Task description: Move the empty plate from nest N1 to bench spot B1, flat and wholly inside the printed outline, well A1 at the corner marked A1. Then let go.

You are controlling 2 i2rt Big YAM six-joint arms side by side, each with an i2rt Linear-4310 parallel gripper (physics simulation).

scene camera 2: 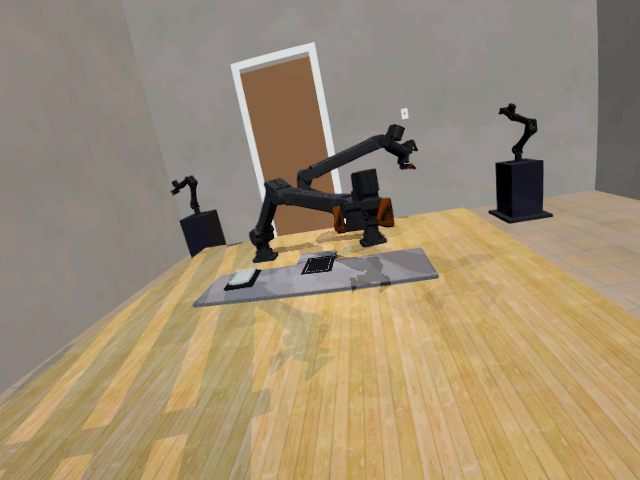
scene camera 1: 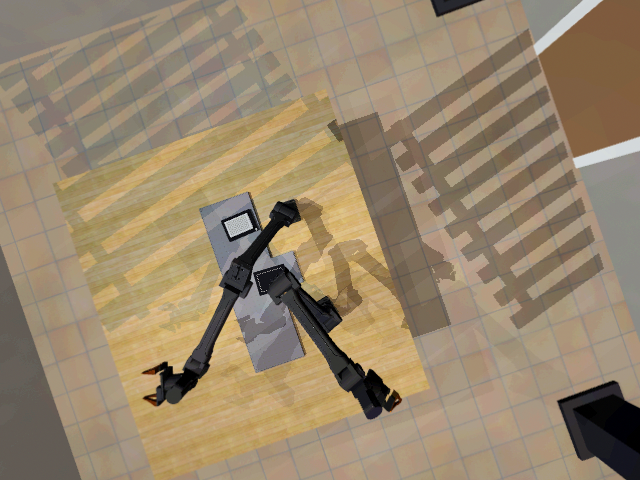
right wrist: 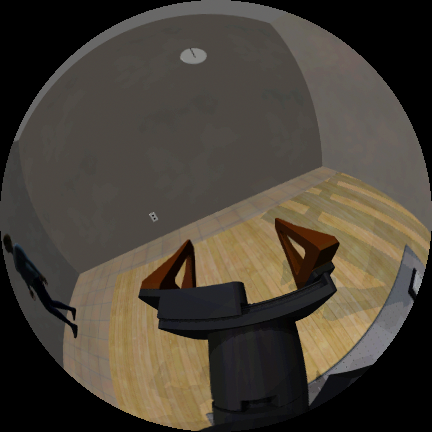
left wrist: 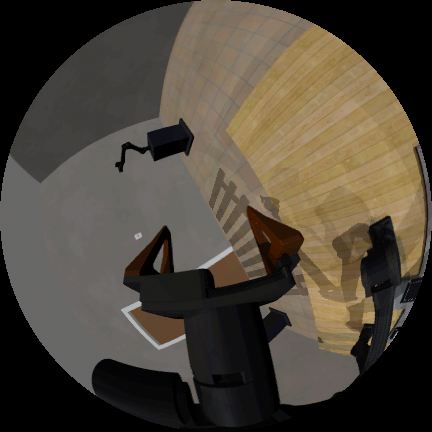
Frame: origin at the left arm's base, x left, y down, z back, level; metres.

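Seen in the pictures: left gripper, fingertip midpoint: point(scene camera 2: 416, 159) point(scene camera 1: 391, 391) point(left wrist: 205, 219); right gripper, fingertip midpoint: point(scene camera 2: 356, 224) point(scene camera 1: 143, 385) point(right wrist: 232, 233); left arm's base at its link origin: point(scene camera 2: 373, 242) point(scene camera 1: 325, 309) point(left wrist: 383, 237); right arm's base at its link origin: point(scene camera 2: 265, 258) point(scene camera 1: 290, 212).
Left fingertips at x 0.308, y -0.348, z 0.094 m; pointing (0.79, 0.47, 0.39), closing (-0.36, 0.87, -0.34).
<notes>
Pixels of each thing's top centre, then the offset from my left fingertips to it. "pt": a spot on its surface instead. Level surfaces: height alone.
- whitish plate at its top centre: point(scene camera 2: 242, 274) point(scene camera 1: 238, 225) dx -0.931, dy +0.309, dz -0.245 m
- raised black nest at a spot on its surface: point(scene camera 1: 228, 232) pt dx -0.924, dy +0.308, dz -0.308 m
- black bench spot at a spot on its surface: point(scene camera 2: 318, 265) pt dx -0.600, dy +0.334, dz -0.267 m
- grey board at its surface level: dy +0.335 m
- wooden table at its surface level: dy +0.348 m
The whitish plate point(scene camera 1: 239, 224) point(scene camera 2: 242, 277) lies flat in a raised black nest point(scene camera 1: 226, 232) at one end of the grey board. The black bench spot point(scene camera 1: 262, 284) point(scene camera 2: 318, 265) with a dashed white outline lies near the board's middle, bare where it shows. In scene camera 1 an arm covers part of it. Printed labels and the A1 corner mark are too small to read. My left gripper point(scene camera 1: 395, 400) point(scene camera 2: 413, 156) point(left wrist: 205, 219) is open and empty, raised far from the plate. My right gripper point(scene camera 1: 145, 384) point(scene camera 2: 362, 219) point(right wrist: 232, 233) is open and empty, above the table and away from the plate.
The grey board point(scene camera 1: 279, 330) point(scene camera 2: 408, 266) lies on the wooden table point(scene camera 1: 170, 439) point(scene camera 2: 361, 387). In scene camera 1 the right arm crosses over the board between plate and spot, and the left arm passes beside the spot. Pedestals point(scene camera 2: 519, 188) point(scene camera 2: 202, 232) with small arms stand beyond the table.
</notes>
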